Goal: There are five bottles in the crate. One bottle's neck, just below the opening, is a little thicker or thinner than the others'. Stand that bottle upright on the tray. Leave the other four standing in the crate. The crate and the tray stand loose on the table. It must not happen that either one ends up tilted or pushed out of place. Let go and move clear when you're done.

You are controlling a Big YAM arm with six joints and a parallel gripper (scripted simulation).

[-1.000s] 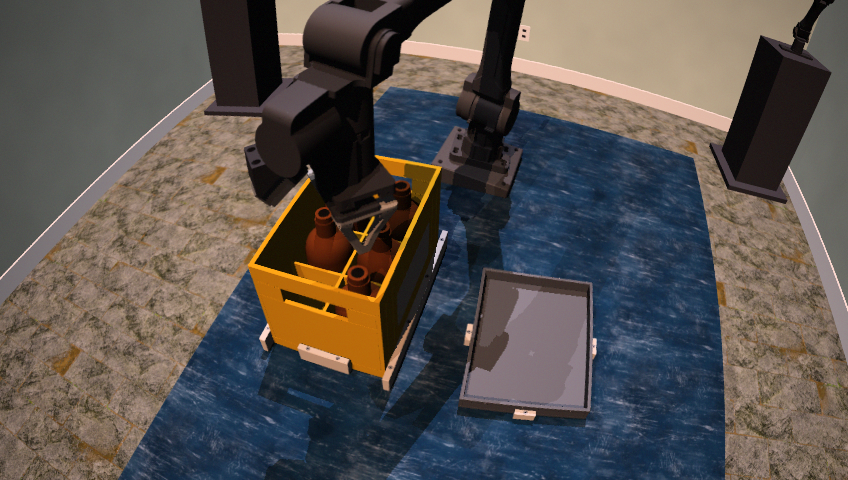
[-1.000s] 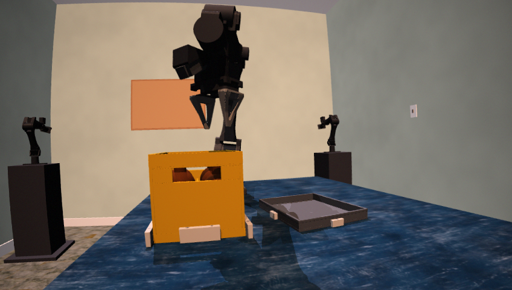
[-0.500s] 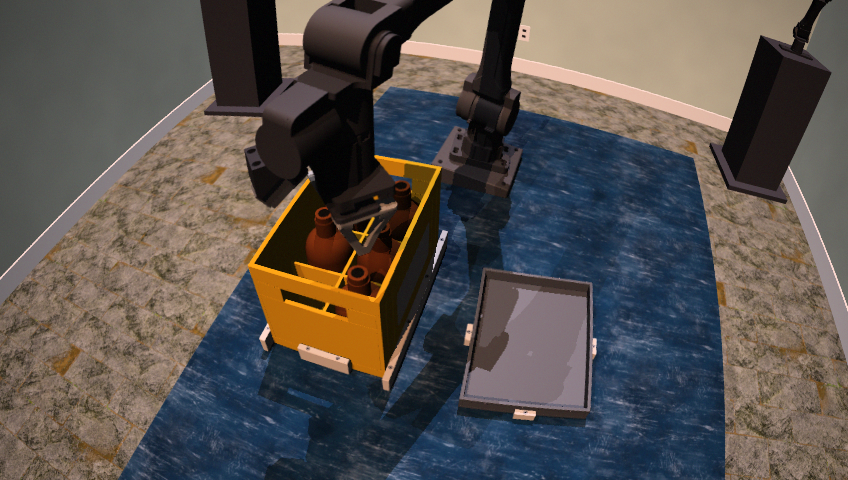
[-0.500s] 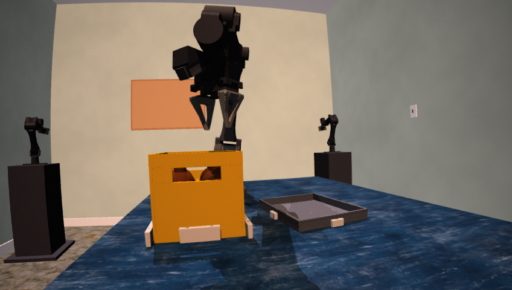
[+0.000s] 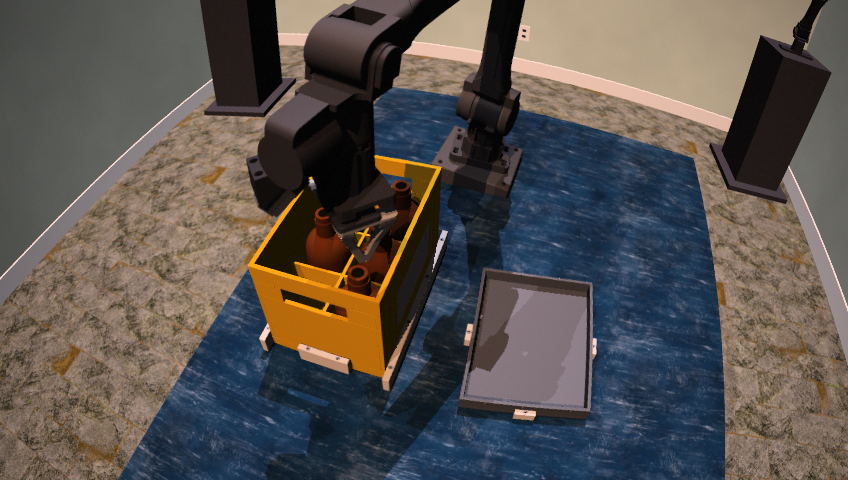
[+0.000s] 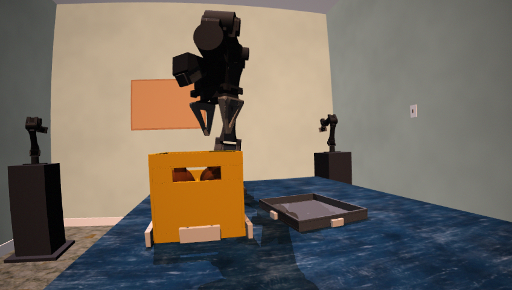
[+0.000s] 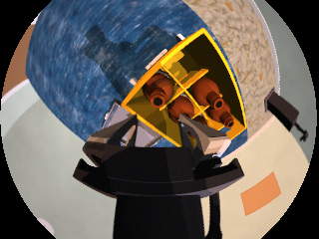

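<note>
Right now the orange crate is 14 cm below my hand, 9 cm behind it and 4 cm to the right of it. From my hand the other things lie so: dark grey tray: 24 cm to the left, 21 cm below, 5 cm behind.
</note>
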